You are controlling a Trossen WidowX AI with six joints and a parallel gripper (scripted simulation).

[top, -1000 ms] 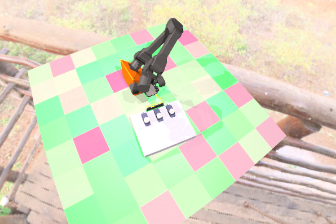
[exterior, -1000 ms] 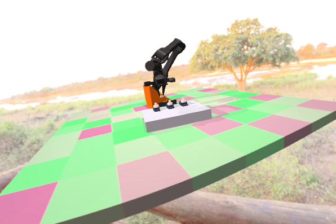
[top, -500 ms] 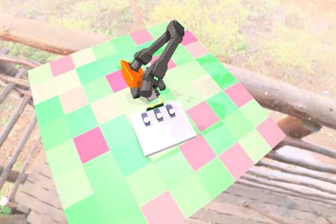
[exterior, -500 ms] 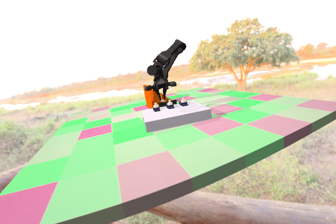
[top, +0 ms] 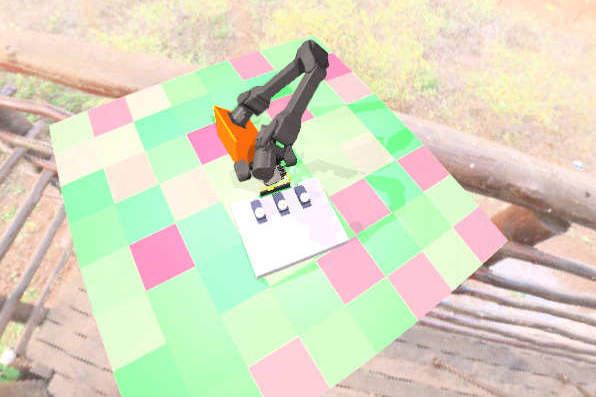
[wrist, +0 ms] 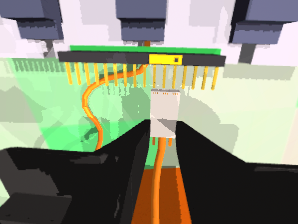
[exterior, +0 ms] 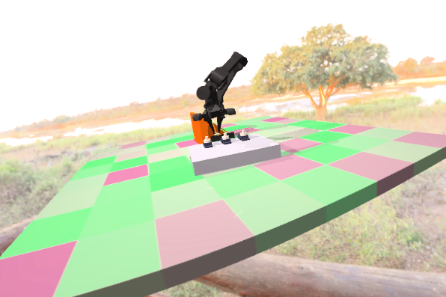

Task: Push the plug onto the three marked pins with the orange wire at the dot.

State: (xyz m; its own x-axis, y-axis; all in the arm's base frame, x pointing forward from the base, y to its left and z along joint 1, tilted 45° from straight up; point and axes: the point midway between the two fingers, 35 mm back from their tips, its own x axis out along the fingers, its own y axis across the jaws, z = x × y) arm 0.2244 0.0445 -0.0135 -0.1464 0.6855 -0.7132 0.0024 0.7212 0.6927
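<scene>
Now: the yellow band 5 cm ahead of my gripper tip. Round my gripper tip: black pin strip: 5 cm ahead, 2 cm to the left, 1 cm below; white printed holder: 20 cm ahead, 5 cm below, 2 cm to the left.
</scene>
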